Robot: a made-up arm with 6 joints. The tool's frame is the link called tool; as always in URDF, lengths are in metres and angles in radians. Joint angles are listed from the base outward. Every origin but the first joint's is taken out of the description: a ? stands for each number. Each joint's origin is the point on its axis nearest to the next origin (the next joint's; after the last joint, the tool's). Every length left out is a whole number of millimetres.
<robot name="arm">
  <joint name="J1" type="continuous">
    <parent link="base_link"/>
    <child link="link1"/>
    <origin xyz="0 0.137 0.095" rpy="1.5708 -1.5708 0"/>
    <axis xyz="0 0 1"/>
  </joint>
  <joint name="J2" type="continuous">
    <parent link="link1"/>
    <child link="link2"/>
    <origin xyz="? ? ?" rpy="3.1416 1.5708 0"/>
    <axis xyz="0 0 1"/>
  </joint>
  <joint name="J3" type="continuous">
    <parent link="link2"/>
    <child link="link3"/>
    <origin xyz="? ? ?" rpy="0 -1.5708 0"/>
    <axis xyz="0 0 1"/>
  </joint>
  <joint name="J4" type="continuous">
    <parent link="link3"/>
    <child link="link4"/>
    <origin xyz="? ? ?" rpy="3.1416 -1.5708 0"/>
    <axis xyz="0 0 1"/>
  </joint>
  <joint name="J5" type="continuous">
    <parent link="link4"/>
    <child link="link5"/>
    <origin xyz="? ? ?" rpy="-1.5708 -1.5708 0"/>
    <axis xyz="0 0 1"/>
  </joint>
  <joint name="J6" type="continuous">
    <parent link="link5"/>
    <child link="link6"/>
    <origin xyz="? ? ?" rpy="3.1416 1.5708 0"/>
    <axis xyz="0 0 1"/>
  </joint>
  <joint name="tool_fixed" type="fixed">
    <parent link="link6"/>
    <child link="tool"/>
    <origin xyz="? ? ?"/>
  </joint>
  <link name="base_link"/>
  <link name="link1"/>
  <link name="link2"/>
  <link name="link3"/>
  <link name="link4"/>
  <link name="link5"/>
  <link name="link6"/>
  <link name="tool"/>
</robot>
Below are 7 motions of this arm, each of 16 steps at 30 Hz.
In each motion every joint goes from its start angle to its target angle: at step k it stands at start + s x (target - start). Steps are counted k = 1, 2, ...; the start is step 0. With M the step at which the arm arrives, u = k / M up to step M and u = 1 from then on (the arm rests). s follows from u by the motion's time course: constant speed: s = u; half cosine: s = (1 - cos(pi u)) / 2; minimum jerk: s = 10 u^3 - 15 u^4 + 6 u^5.
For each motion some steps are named. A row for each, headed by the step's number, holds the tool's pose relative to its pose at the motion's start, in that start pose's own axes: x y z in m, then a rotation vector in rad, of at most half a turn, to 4 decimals.
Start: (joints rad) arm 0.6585 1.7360 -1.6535 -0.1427 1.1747 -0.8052
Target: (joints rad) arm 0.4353 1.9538 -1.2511 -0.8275 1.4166 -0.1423
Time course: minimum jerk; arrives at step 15
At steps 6, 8, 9, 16:
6: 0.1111 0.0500 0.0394 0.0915 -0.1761 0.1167
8: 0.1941 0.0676 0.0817 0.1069 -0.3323 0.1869
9: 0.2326 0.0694 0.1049 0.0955 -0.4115 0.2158
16: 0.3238 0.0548 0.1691 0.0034 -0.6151 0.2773

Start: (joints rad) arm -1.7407 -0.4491 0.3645 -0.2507 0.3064 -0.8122
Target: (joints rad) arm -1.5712 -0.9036 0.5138 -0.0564 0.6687 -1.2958
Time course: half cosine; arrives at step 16
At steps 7, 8, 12, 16:
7: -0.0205 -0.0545 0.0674 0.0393 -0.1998 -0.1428
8: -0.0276 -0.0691 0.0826 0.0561 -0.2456 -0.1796
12: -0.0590 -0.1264 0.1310 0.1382 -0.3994 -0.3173
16: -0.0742 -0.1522 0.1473 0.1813 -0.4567 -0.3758

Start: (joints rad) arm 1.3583 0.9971 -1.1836 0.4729 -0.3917 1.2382
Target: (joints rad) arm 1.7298 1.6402 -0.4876 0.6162 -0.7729 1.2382
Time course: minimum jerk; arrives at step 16
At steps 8, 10, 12, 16:
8: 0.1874 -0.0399 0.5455 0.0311 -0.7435 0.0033
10: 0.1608 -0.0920 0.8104 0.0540 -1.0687 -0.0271
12: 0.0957 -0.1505 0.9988 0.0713 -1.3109 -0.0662
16: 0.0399 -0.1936 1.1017 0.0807 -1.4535 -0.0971

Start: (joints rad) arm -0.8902 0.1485 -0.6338 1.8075 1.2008 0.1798
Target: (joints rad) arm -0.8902 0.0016 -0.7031 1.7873 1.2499 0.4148
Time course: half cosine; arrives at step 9
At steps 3, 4, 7, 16:
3: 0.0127 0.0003 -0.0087 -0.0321 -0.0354 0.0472
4: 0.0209 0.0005 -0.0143 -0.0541 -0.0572 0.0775
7: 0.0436 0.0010 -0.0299 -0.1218 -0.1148 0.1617
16: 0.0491 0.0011 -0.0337 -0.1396 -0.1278 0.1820

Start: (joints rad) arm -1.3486 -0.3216 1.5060 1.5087 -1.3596 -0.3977
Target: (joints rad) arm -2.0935 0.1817 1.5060 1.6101 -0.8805 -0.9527
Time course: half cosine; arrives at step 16
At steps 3, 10, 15, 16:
3: 0.0552 -0.0604 0.0104 -0.0782 -0.0763 -0.0170
10: 0.4066 -0.3939 0.3236 -0.5500 -0.7011 -0.1161
15: 0.5138 -0.4535 0.5813 -0.7114 -1.0445 -0.1210
16: 0.5163 -0.4540 0.5900 -0.7157 -1.0557 -0.1204

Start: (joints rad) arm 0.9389 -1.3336 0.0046 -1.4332 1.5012 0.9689
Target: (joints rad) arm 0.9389 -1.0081 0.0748 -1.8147 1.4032 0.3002
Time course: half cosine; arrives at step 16
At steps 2, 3, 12, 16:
2: -0.0019 -0.0037 -0.0050 -0.0011 -0.0021 -0.0256
3: -0.0045 -0.0080 -0.0111 -0.0024 -0.0047 -0.0565
12: -0.0772 -0.0472 -0.1074 -0.0103 -0.0521 -0.5543
16: -0.0962 -0.0469 -0.1247 -0.0082 -0.0618 -0.6454

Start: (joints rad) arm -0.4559 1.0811 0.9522 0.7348 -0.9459 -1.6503
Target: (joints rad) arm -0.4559 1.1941 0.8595 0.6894 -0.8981 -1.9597
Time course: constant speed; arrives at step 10
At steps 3, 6, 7, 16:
3: 0.0280 -0.0011 -0.0054 0.0103 -0.0524 -0.0987
6: 0.0539 -0.0012 -0.0102 0.0255 -0.1034 -0.1984
7: 0.0621 -0.0011 -0.0117 0.0315 -0.1200 -0.2319
16: 0.0852 0.0001 -0.0161 0.0529 -0.1688 -0.3329

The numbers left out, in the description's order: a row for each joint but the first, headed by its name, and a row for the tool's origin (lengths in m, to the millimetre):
J2: 0.096 0.049 0
J3: 0.438 0.245 0
J4: -0.004 -0.051 0
J5: -0.138 -0.038 0
J6: 0.456 -0.107 0
tool: 0.191 -0.071 0

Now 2 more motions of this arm.
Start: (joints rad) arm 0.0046 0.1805 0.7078 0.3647 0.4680 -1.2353
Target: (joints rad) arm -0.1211 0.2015 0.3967 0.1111 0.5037 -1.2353
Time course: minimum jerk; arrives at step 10
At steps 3, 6, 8, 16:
3: 0.0052 -0.0201 -0.0038 -0.0485 -0.0196 0.0661
6: 0.0229 -0.0804 -0.0091 -0.2021 -0.0633 0.2792
8: 0.0318 -0.1081 -0.0083 -0.2782 -0.0740 0.3864
16: 0.0338 -0.1141 -0.0079 -0.2951 -0.0754 0.4103

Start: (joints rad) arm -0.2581 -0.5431 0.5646 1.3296 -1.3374 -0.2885
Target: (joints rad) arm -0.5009 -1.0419 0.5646 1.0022 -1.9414 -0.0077
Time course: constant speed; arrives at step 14
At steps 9, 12, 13, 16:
9: -0.3416 0.1625 0.0927 0.2604 0.4981 -0.0926
12: -0.4149 0.2481 0.1584 0.3839 0.6256 -0.1736
13: -0.4326 0.2792 0.1826 0.4282 0.6624 -0.2058
16: -0.4468 0.3112 0.2077 0.4737 0.6962 -0.2406

